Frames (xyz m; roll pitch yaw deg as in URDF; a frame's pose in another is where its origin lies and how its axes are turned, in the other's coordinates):
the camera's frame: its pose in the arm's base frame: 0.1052 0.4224 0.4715 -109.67 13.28 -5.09
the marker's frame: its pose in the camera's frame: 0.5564 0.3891 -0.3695 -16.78 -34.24 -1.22
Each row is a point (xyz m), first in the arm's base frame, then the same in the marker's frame.
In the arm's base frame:
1: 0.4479 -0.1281 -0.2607
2: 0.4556 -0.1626 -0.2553
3: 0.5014 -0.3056 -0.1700
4: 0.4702 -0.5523 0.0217
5: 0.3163 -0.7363 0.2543
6: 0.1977 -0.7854 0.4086
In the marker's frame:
1: 0.0380 0.3313 0.1885
2: 0.0262 0.3450 0.1577
3: -0.0339 0.3485 -0.0042
4: -0.2427 0.3236 -0.2374
5: -0.5362 0.2375 -0.3718
6: -0.7103 0.1418 -0.4004

